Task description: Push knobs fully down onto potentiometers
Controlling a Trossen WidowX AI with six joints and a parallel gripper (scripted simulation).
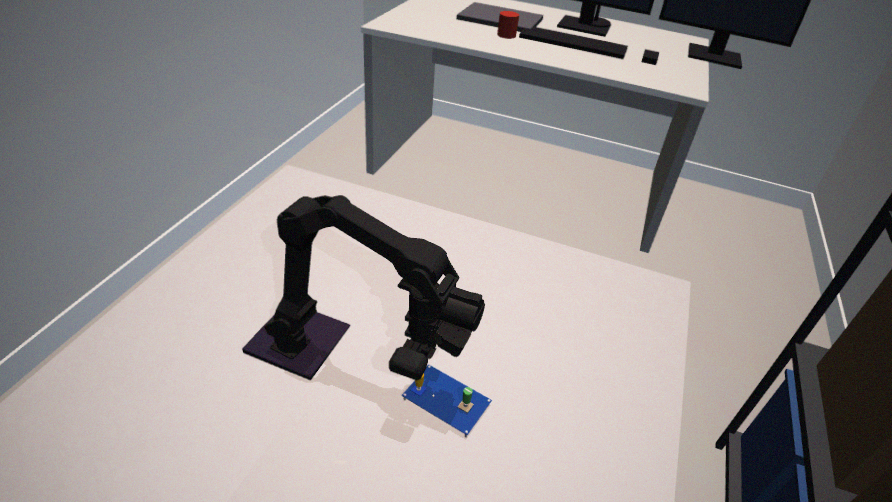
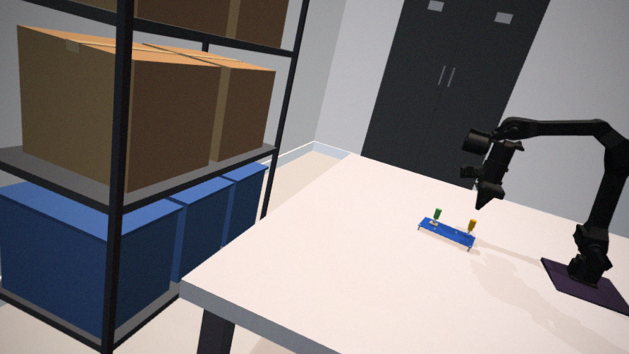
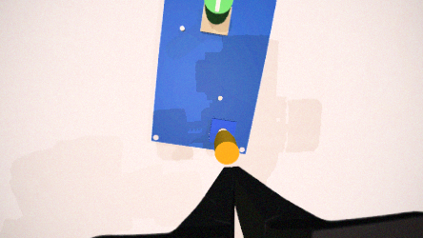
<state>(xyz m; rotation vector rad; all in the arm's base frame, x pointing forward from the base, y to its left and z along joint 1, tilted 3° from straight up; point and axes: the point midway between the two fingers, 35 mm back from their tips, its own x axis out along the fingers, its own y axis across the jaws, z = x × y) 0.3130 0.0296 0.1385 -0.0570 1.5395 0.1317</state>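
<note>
Now: gripper tip 50 mm above the yellow knob. Also, from my gripper tip: green knob 100 mm ahead, 50 mm below, 10 mm to the left.
</note>
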